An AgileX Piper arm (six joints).
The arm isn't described. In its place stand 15 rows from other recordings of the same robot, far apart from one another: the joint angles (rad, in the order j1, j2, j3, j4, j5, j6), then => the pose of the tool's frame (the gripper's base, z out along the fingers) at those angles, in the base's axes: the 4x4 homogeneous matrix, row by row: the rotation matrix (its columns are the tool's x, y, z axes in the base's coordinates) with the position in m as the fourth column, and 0 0 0 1 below.
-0.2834, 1.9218, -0.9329, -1.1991, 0.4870, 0.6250 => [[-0.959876, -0.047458, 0.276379, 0.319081], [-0.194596, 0.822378, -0.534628, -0.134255], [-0.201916, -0.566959, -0.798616, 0.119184], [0, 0, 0, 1]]
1.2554, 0.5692, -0.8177, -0.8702, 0.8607, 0.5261 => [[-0.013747, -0.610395, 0.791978, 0.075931], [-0.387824, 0.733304, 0.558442, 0.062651], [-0.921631, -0.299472, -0.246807, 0.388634], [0, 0, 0, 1]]
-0.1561, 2.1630, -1.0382, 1.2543, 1.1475, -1.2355 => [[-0.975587, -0.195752, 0.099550, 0.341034], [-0.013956, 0.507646, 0.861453, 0.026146], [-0.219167, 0.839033, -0.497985, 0.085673], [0, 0, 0, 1]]
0.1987, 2.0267, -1.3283, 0.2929, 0.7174, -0.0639 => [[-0.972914, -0.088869, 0.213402, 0.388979], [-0.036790, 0.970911, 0.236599, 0.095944], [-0.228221, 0.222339, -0.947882, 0.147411], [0, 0, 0, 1]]
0.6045, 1.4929, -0.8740, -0.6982, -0.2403, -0.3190 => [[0.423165, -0.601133, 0.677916, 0.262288], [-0.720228, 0.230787, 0.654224, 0.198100], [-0.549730, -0.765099, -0.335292, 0.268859], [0, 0, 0, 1]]
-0.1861, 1.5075, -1.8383, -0.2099, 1.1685, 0.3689 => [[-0.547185, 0.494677, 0.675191, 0.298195], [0.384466, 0.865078, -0.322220, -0.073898], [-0.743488, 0.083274, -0.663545, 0.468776], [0, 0, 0, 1]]
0.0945, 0.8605, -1.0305, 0.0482, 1.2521, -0.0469 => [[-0.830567, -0.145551, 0.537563, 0.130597], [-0.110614, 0.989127, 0.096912, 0.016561], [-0.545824, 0.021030, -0.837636, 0.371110], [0, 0, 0, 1]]
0.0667, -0.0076, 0.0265, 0.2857, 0.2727, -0.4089 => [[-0.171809, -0.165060, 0.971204, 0.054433], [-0.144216, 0.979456, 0.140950, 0.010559], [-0.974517, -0.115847, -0.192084, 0.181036], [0, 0, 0, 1]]
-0.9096, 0.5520, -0.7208, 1.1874, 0.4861, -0.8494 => [[0.164675, 0.415923, 0.894366, 0.091705], [0.212813, 0.870406, -0.443965, -0.053662], [-0.963116, 0.263443, 0.054820, 0.393720], [0, 0, 0, 1]]
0.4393, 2.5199, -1.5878, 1.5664, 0.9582, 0.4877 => [[-0.335465, 0.942039, -0.004954, 0.393196], [0.405874, 0.149276, 0.901655, 0.267036], [0.850135, 0.300463, -0.432427, 0.043789], [0, 0, 0, 1]]
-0.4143, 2.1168, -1.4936, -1.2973, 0.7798, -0.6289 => [[-0.542159, -0.816541, 0.198304, 0.390117], [-0.539964, 0.157730, -0.826777, -0.238856], [0.643819, -0.555322, -0.526417, 0.187229], [0, 0, 0, 1]]
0.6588, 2.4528, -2.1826, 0.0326, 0.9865, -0.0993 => [[-0.675040, -0.677412, 0.292291, 0.416527], [-0.625287, 0.735573, 0.260669, 0.325598], [-0.391582, -0.006804, -0.920118, 0.164939], [0, 0, 0, 1]]
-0.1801, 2.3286, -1.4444, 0.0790, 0.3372, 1.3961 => [[0.078261, 0.903480, 0.421424, 0.444782], [0.996755, -0.062929, -0.050191, -0.078568], [-0.018827, 0.423985, -0.905473, 0.055194], [0, 0, 0, 1]]
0.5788, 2.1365, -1.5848, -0.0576, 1.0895, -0.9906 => [[0.024115, -0.998804, 0.042528, 0.353787], [-0.999124, -0.025535, -0.033167, 0.225637], [0.034213, -0.041691, -0.998545, 0.157166], [0, 0, 0, 1]]
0.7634, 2.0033, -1.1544, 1.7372, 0.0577, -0.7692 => [[-0.873170, -0.001511, 0.487414, 0.297269], [0.302953, 0.781689, 0.545144, 0.291633], [-0.381830, 0.623667, -0.682089, 0.143996], [0, 0, 0, 1]]
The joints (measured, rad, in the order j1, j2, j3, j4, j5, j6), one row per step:
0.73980, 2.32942, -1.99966, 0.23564, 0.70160, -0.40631
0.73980, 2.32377, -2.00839, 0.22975, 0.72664, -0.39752
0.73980, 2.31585, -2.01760, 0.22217, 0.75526, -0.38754
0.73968, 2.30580, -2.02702, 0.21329, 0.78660, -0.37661
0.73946, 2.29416, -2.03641, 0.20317, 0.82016, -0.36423
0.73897, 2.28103, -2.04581, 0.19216, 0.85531, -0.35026
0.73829, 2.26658, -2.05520, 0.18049, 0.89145, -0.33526
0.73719, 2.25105, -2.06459, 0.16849, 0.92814, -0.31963
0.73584, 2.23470, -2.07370, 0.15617, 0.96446, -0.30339
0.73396, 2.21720, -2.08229, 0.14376, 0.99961, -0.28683
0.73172, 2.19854, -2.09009, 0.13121, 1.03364, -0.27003
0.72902, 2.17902, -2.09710, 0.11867, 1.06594, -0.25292
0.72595, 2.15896, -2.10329, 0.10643, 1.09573, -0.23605
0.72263, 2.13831, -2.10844, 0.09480, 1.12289, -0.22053
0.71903, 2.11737, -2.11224, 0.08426, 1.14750, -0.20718
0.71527, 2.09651, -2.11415, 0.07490, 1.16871, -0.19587
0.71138, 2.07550, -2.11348, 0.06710, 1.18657, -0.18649
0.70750, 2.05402, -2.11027, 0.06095, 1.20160, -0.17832
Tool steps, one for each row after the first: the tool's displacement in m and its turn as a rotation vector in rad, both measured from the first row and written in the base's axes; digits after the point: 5 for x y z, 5 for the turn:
-0.00100, -0.00083, 0.00424, -0.00706, 0.00888, -0.00001
-0.00228, -0.00203, 0.00961, -0.01551, 0.01778, -0.00012
-0.00380, -0.00365, 0.01601, -0.02497, 0.02644, -0.00070
-0.00553, -0.00568, 0.02309, -0.03549, 0.03531, -0.00242
-0.00742, -0.00815, 0.03084, -0.04645, 0.04423, -0.00592
-0.00945, -0.01103, 0.03919, -0.05761, 0.05274, -0.01094
-0.01155, -0.01436, 0.04804, -0.06870, 0.06072, -0.01759
-0.01374, -0.01805, 0.05719, -0.07946, 0.06787, -0.02589
-0.01593, -0.02219, 0.06677, -0.08913, 0.07360, -0.03604
-0.01823, -0.02675, 0.07667, -0.09793, 0.07811, -0.04778
-0.02056, -0.03169, 0.08677, -0.10545, 0.08132, -0.06131
-0.02290, -0.03689, 0.09691, -0.11129, 0.08294, -0.07609
-0.02533, -0.04228, 0.10705, -0.11555, 0.08274, -0.09093
-0.02785, -0.04780, 0.11695, -0.11861, 0.08124, -0.10496
-0.03039, -0.05331, 0.12629, -0.12041, 0.07866, -0.11805
-0.03302, -0.05878, 0.13500, -0.12101, 0.07568, -0.12999
-0.03586, -0.06419, 0.14321, -0.12026, 0.07280, -0.14104

